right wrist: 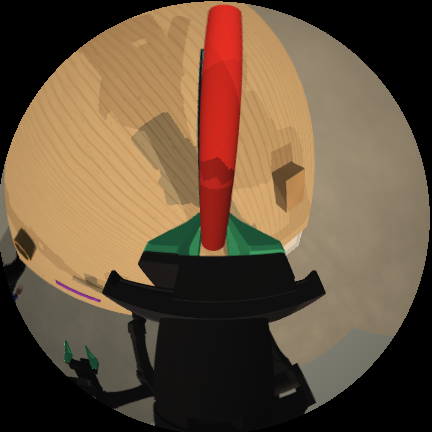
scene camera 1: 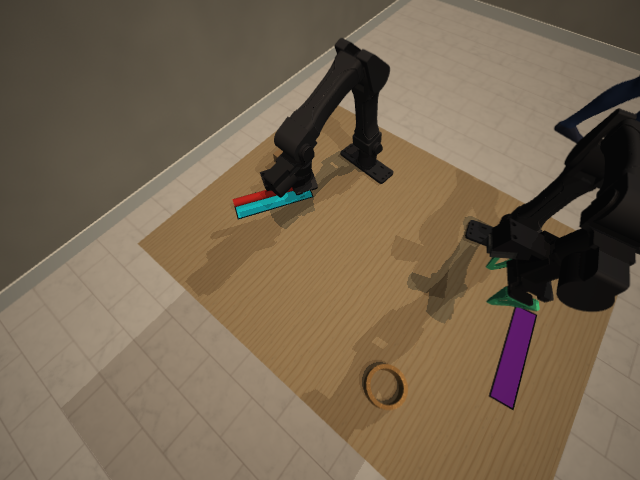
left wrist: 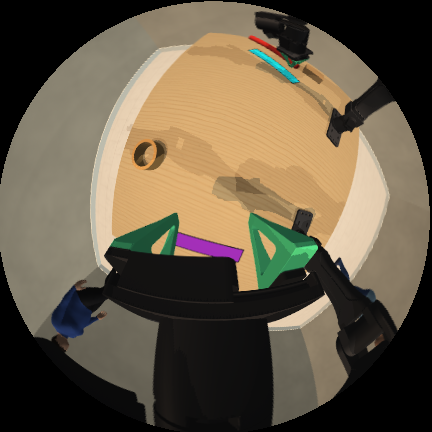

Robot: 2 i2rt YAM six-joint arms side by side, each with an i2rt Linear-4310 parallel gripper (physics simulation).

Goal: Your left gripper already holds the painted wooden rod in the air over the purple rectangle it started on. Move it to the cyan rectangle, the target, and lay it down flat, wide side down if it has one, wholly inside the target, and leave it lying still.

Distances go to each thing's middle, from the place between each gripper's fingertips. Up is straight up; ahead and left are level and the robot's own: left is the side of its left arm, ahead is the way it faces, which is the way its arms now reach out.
Scene:
Right now the purple rectangle [scene camera 1: 509, 372] is 2 cm behind my left hand, 19 cm to the left of it and 24 cm below it. From my left hand the other things lie so: wooden ring [scene camera 1: 402, 383] (25 cm ahead, 3 cm to the right, 22 cm below); cyan rectangle [scene camera 1: 267, 204] (2 cm ahead, 62 cm to the right, 24 cm below); red rod [right wrist: 220, 93] (4 cm ahead, 59 cm to the right, 15 cm below).
The red rod lies 8 cm ahead of my right hand, 5 cm to the right of it and 1 cm above it. The rest, counted from my right hand: wooden ring: 52 cm to the left, 30 cm ahead, 5 cm below; then cyan rectangle: 8 cm below, 7 cm to the right, 6 cm ahead; then wooden block [right wrist: 288, 180]: 16 cm to the right, 11 cm behind, 6 cm below.

